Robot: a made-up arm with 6 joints. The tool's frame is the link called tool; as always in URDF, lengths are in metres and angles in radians. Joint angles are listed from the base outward. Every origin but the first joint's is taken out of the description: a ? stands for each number. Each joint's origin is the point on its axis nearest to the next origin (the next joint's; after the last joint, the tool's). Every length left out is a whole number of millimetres.
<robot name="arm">
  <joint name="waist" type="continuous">
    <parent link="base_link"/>
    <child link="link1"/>
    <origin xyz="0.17 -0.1 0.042"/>
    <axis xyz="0 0 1"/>
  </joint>
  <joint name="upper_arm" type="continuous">
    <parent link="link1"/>
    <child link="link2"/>
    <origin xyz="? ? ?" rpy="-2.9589 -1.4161 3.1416"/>
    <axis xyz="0 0 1"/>
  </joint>
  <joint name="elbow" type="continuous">
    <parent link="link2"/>
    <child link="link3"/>
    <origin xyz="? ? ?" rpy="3.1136 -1.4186 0"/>
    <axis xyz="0 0 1"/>
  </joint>
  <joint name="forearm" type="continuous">
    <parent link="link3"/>
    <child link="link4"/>
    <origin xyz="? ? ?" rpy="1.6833 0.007 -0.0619"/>
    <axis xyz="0 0 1"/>
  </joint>
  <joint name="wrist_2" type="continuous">
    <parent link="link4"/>
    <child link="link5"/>
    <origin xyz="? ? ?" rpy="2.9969 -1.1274 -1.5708"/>
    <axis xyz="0 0 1"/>
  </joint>
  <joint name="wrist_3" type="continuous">
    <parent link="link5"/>
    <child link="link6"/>
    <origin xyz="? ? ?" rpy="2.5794 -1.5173 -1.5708"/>
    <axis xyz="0 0 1"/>
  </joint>
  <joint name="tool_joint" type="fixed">
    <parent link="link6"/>
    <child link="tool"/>
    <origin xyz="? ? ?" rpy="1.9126 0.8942 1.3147"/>
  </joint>
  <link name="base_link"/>
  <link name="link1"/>
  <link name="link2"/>
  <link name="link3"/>
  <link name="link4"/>
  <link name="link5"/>
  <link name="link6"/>
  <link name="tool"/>
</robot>
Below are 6 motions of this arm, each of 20 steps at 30 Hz.
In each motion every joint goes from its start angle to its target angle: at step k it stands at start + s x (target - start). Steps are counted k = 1, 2, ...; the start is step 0. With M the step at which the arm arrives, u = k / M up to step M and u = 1 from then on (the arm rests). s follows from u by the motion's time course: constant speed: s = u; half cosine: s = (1 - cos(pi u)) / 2; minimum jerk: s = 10 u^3 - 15 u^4 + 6 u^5.
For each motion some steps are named. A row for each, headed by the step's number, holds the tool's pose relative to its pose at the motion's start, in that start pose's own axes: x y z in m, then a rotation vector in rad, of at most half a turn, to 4 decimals.
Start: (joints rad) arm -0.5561 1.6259 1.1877 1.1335 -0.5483 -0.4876
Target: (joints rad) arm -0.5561 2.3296 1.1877 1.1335 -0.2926 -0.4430
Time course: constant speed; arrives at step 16
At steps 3, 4, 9, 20:
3: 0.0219 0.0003 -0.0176 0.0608 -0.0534 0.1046
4: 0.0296 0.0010 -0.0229 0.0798 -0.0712 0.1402
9: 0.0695 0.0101 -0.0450 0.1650 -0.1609 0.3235
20: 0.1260 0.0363 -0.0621 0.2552 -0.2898 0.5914

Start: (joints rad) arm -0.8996 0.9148 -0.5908 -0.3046 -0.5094 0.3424
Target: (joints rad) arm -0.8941 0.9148 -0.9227 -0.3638 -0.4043 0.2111
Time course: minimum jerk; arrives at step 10
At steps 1, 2, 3, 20:
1: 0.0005 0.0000 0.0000 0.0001 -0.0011 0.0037
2: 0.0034 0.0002 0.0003 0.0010 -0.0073 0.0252
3: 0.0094 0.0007 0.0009 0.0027 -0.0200 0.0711
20: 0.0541 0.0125 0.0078 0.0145 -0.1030 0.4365

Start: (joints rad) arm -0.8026 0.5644 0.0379 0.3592 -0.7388 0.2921
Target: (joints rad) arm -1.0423 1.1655 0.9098 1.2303 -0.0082 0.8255
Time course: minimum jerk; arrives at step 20
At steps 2, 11, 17, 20:
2: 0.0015 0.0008 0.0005 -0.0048 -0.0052 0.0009
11: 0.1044 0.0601 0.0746 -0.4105 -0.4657 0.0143
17: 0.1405 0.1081 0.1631 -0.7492 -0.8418 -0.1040
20: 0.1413 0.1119 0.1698 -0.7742 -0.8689 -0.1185

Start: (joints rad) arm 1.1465 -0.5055 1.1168 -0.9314 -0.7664 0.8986
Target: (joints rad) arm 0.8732 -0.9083 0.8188 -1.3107 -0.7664 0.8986
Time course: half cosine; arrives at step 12
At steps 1, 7, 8, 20:
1: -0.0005 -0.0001 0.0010 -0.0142 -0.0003 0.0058
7: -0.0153 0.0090 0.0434 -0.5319 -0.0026 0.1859
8: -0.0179 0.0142 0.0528 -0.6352 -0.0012 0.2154
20: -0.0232 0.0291 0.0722 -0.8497 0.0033 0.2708

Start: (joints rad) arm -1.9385 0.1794 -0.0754 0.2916 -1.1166 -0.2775
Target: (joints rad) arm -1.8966 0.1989 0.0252 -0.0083 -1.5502 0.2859
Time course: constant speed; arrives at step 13
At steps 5, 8, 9, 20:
5: -0.0160 -0.0152 0.0439 -0.3422 0.0874 -0.1582
8: -0.0255 -0.0189 0.0714 -0.5418 0.1378 -0.2624
9: -0.0286 -0.0191 0.0806 -0.6072 0.1541 -0.2988
20: -0.0404 -0.0156 0.1168 -0.8624 0.2161 -0.4528

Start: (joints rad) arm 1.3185 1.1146 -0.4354 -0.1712 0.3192 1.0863
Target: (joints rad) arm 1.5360 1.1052 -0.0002 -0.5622 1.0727 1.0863
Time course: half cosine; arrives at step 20
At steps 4, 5, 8, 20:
4: -0.0023 0.0192 -0.0041 0.0143 0.0338 0.0882
5: -0.0038 0.0297 -0.0060 0.0238 0.0502 0.1359
8: -0.0118 0.0719 -0.0113 0.0737 0.1023 0.3254
20: -0.0621 0.2110 0.0079 0.3719 0.1237 0.9424

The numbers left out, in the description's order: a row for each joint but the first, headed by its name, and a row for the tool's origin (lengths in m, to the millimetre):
upper_arm: 0.231 0.272 0
elbow: 0.026 0.039 0
forearm: 0.01 -0.024 0
wrist_2: 0.068 0.109 0
wrist_3: 0.072 0.089 0
tool: -0.028 -0.002 0

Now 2 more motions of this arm.
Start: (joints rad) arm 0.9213 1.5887 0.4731 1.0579 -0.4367 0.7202
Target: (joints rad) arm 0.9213 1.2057 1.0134 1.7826 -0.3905 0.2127
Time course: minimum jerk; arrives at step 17
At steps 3, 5, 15, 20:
3: -0.0017 -0.0004 0.0001 0.0177 -0.0230 -0.0269
5: -0.0061 -0.0020 0.0009 0.0593 -0.0902 -0.0982
15: -0.0313 -0.0293 0.0333 0.0752 -0.6838 -0.4038
20: -0.0317 -0.0298 0.0343 0.0720 -0.6939 -0.4045

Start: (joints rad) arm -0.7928 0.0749 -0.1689 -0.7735 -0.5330 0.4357
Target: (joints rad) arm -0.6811 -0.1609 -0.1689 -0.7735 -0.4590 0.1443
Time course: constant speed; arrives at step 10
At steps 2, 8, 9, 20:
2: 0.0001 0.0072 -0.0147 0.0961 -0.0161 0.0403
8: -0.0020 0.0328 -0.0543 0.3941 -0.0698 0.1437
9: -0.0028 0.0376 -0.0602 0.4449 -0.0796 0.1584
20: -0.0036 0.0425 -0.0658 0.4961 -0.0896 0.1725

